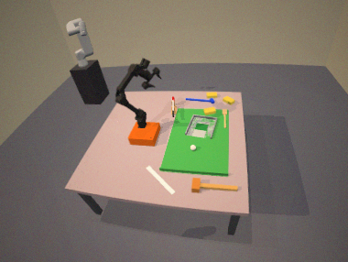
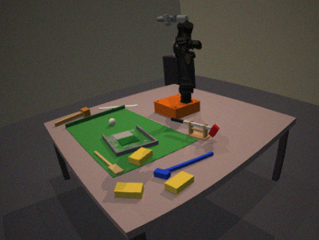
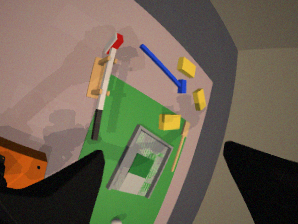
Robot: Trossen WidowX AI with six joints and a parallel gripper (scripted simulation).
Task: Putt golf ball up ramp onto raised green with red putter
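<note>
Now: the red putter 320 mm below my gripper tip, 110 mm to the left of it and 50 mm ahead of it. From my gripper tip the other things lie so: wooden stand (340 mm below, 130 mm to the left, 50 mm ahead); blue putter (360 mm below, 300 mm to the left, 290 mm ahead); green mat (380 mm below, 340 mm ahead, 200 mm to the right).
</note>
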